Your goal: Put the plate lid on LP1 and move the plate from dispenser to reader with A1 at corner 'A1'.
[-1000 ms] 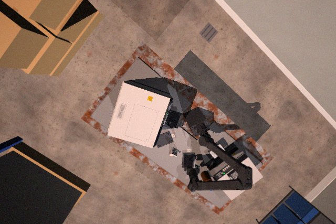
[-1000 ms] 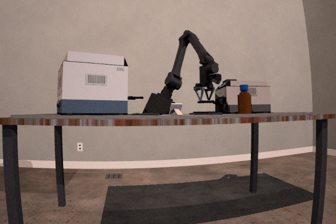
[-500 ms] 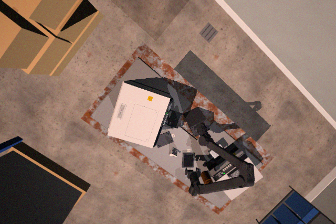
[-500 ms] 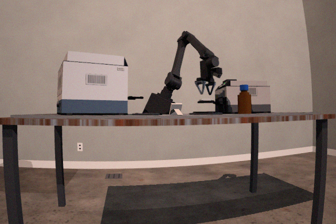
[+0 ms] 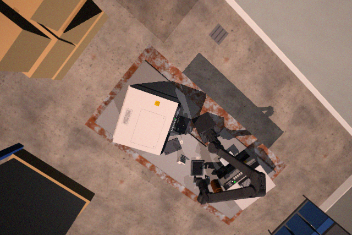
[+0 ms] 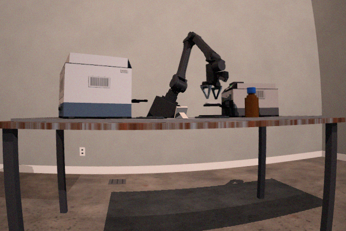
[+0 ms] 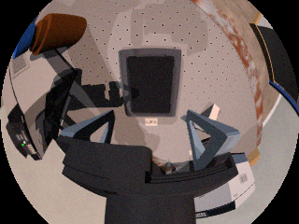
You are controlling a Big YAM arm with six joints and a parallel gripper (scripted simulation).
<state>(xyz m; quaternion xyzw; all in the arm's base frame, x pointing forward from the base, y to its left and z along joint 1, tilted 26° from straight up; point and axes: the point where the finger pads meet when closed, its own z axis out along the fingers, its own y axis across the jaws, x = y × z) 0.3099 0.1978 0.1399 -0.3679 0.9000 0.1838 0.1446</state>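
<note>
Now: the white well plate 29 cm behind my hand, 6 cm to the left of it and 2 cm below it. Also, from my hand: brown capped bottle 2 cm behind, 26 cm to the left, 1 cm below; then plate lid 10 cm below.
</note>
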